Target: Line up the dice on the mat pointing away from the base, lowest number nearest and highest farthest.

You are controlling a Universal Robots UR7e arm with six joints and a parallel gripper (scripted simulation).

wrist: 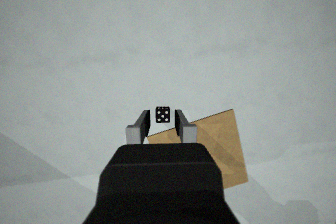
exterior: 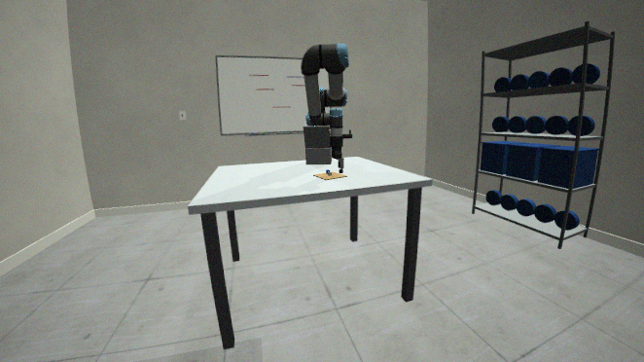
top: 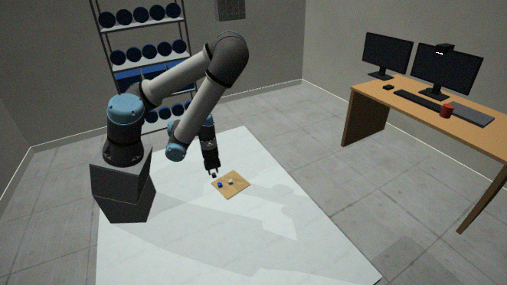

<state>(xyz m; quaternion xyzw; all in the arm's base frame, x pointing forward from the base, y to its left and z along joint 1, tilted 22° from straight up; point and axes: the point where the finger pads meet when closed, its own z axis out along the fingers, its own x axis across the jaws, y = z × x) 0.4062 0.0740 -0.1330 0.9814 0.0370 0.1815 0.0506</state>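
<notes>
My gripper is now 40 mm above the black die. The rest, counted from my hand: tan mat (80 mm to the right, 70 mm ahead, 40 mm below); then blue die (80 mm to the right, 30 mm below, 10 mm ahead); then white die (80 mm to the right, 70 mm ahead, 30 mm below).
</notes>
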